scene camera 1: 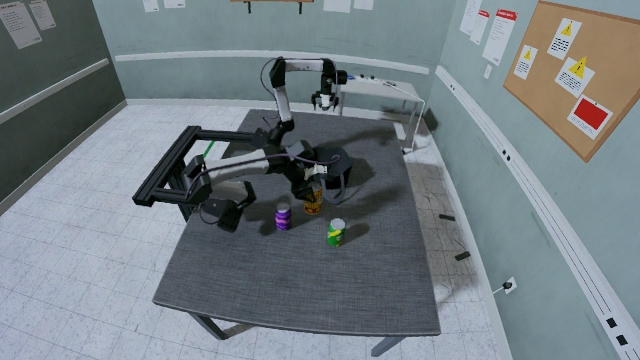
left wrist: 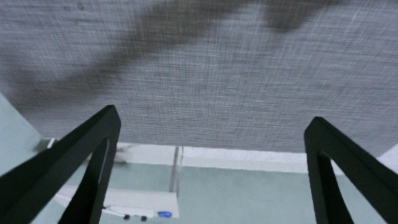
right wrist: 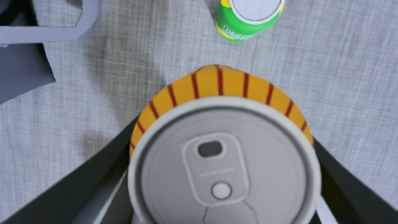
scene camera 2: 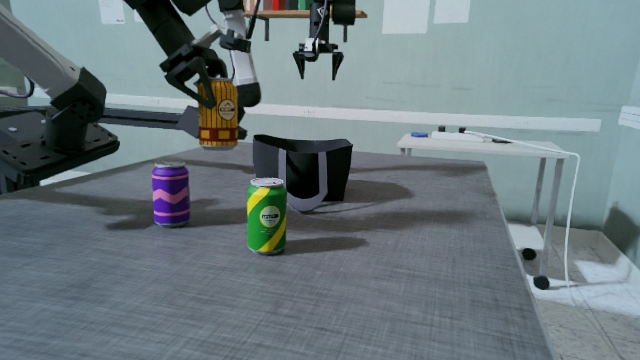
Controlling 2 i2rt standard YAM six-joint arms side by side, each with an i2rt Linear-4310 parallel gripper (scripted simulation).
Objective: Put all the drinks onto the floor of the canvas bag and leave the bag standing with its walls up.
Scene:
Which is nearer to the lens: the purple can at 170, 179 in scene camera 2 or the orange can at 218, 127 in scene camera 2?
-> The orange can.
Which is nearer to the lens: the black canvas bag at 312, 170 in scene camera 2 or the orange can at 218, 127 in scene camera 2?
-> The orange can.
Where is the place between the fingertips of my right gripper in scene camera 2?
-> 221, 107

